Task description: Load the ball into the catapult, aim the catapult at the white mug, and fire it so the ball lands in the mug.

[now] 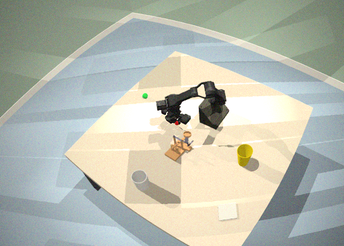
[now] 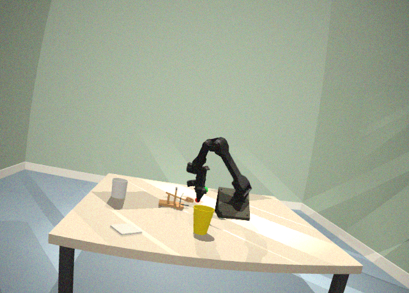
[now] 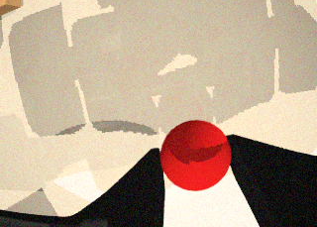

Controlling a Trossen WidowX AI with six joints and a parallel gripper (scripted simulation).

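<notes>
The wooden catapult lies 140 mm ahead of my gripper tip, 120 mm to the left of it and 30 mm above it. Also, from my gripper tip: white mug 480 mm ahead, 40 mm to the left, 10 mm above; then green ball 130 mm behind, 330 mm to the right; then red ball 10 mm above.
</notes>
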